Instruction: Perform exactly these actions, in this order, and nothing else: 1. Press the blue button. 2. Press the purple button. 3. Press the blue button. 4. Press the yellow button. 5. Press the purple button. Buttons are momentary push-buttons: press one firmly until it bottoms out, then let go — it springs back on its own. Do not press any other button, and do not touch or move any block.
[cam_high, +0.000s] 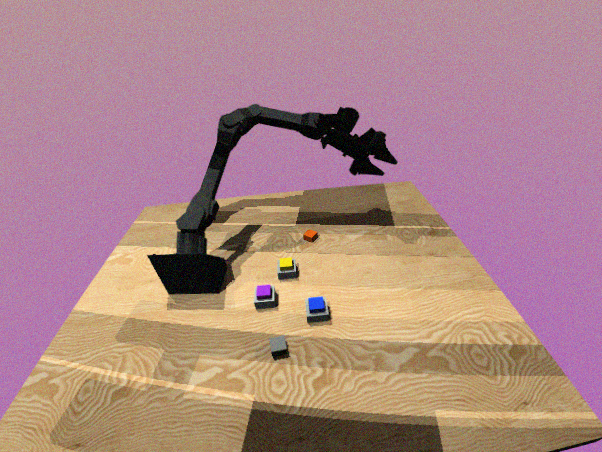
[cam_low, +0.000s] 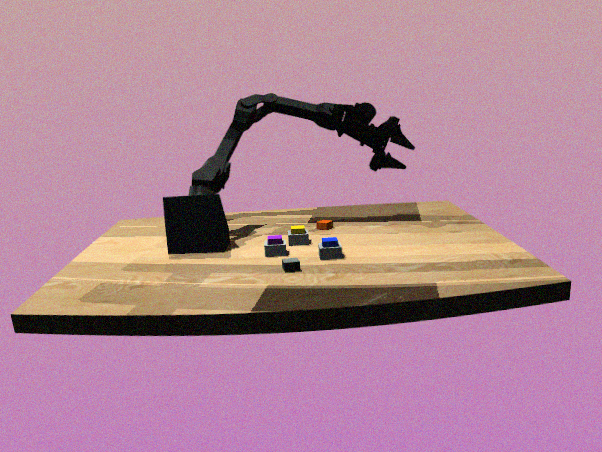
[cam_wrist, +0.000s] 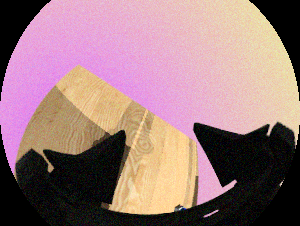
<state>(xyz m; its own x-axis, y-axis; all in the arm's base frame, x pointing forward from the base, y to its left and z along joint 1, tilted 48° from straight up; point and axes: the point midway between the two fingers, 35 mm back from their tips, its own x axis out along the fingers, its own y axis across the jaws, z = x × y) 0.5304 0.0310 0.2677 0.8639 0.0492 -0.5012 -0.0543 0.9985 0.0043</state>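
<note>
Now: gripper tip 35 cm to the left of the blue button, 28 cm past it and 14 cm above it. Round my gripper tip: orange block (26 cm behind, 16 cm below, 7 cm to the right); then yellow button (34 cm behind, 21 cm to the right, 14 cm below); then purple button (40 cm behind, 29 cm to the right, 14 cm below).
</note>
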